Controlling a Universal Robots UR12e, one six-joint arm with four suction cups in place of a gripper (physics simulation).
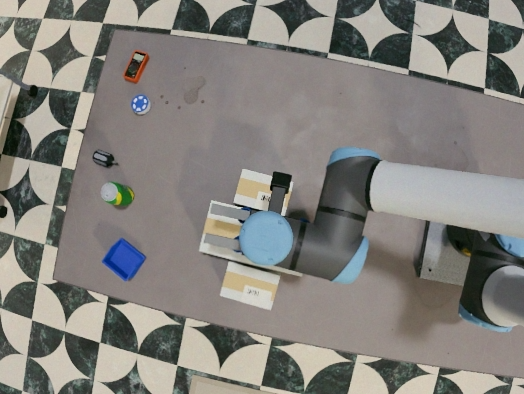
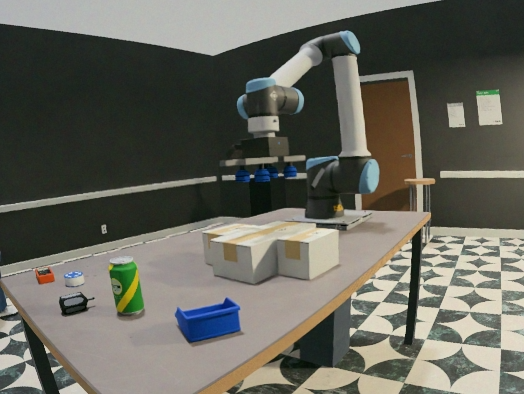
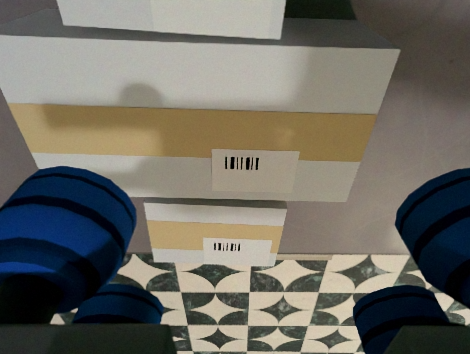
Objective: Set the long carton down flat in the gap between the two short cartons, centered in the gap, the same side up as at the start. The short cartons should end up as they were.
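Places are measured from the arm's base along level axes (x ahead, y left, z up), in millimetres.
Pixels of known places: hand at its tool point: (image 2: 267,179) (image 3: 261,266); arm's base at its link origin: (image 2: 324,215).
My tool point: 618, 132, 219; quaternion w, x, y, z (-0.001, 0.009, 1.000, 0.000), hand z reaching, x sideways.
Ahead of a thing's pixels: the offset from my tool point to its middle, as dx, dy, dz.
The long carton @[+47, +17, -197] (image 1: 220,227) (image 2: 245,260) (image 3: 200,131) lies flat on the table between the two short cartons, tape and barcode label up. One short carton @[+50, -115, -197] (image 1: 250,186) (image 2: 207,247) (image 3: 175,17) is on its far side, and the other short carton @[+39, +153, -197] (image 1: 250,285) (image 2: 307,255) (image 3: 215,230) is on the side near the table's long edge. Both stand flat, close beside it; the exact width of the slits cannot be told. The long carton sticks out past them at both ends. My gripper (image 2: 266,173) (image 3: 260,272) is open, its four blue cups free in the air well above the cartons.
A blue bin @[+452, +168, -221] (image 1: 123,259) (image 2: 209,320), a green can @[+502, -31, -186] (image 1: 118,194) (image 2: 126,287), a black object @[+591, -137, -228] (image 1: 103,158) (image 2: 74,303), a blue-and-white disc @[+514, -338, -233] (image 1: 140,104) (image 2: 74,279) and an orange meter @[+570, -473, -233] (image 1: 136,66) (image 2: 44,275) are toward the table's far end from the arm's base.
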